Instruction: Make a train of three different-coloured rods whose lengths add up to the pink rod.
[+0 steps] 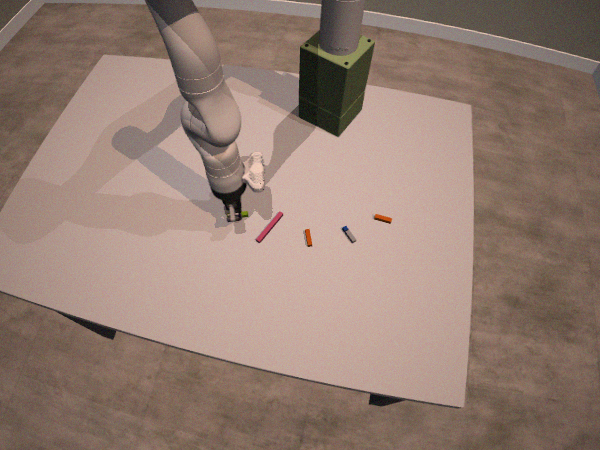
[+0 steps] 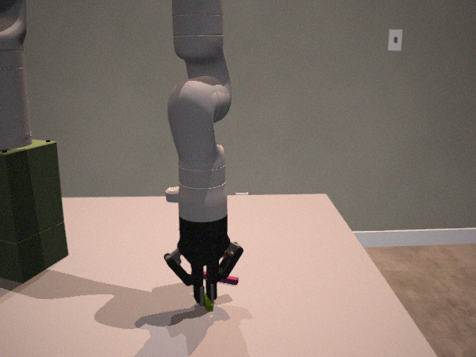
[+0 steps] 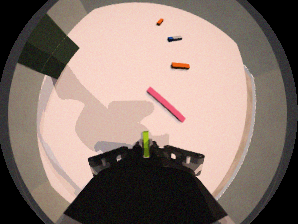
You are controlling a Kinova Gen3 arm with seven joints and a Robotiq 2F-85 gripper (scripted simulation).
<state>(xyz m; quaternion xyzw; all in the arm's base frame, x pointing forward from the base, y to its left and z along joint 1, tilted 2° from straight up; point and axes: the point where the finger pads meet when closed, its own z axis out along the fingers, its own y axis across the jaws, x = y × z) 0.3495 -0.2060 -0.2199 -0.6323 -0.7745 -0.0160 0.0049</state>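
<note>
The grey rod lies 27 cm to the left of my hand, 4 cm ahead of it and 2 cm below it. Also, from my hand: pink rod 8 cm to the left, 3 cm ahead, 2 cm below; lime rod 1 cm below; blue rod 25 cm to the left, 2 cm below, 2 cm ahead.
</note>
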